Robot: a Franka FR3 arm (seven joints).
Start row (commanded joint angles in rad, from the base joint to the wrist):
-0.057 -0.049 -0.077 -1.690 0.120 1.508 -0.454
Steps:
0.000 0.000 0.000 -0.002 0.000 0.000 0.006
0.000 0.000 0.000 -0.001 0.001 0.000 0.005
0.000 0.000 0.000 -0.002 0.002 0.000 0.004
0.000 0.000 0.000 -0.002 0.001 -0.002 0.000
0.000 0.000 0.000 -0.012 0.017 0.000 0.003
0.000 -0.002 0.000 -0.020 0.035 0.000 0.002
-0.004 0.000 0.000 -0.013 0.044 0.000 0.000
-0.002 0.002 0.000 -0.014 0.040 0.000 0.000
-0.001 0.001 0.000 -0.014 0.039 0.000 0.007
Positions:
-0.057 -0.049 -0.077 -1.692 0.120 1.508 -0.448
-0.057 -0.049 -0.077 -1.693 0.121 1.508 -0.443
-0.057 -0.049 -0.077 -1.695 0.123 1.508 -0.439
-0.057 -0.049 -0.077 -1.697 0.124 1.506 -0.439
-0.057 -0.049 -0.077 -1.709 0.141 1.506 -0.436
-0.057 -0.051 -0.077 -1.729 0.176 1.506 -0.434
-0.061 -0.051 -0.077 -1.742 0.220 1.506 -0.434
-0.063 -0.049 -0.077 -1.756 0.260 1.506 -0.434
-0.064 -0.048 -0.077 -1.770 0.299 1.506 -0.427

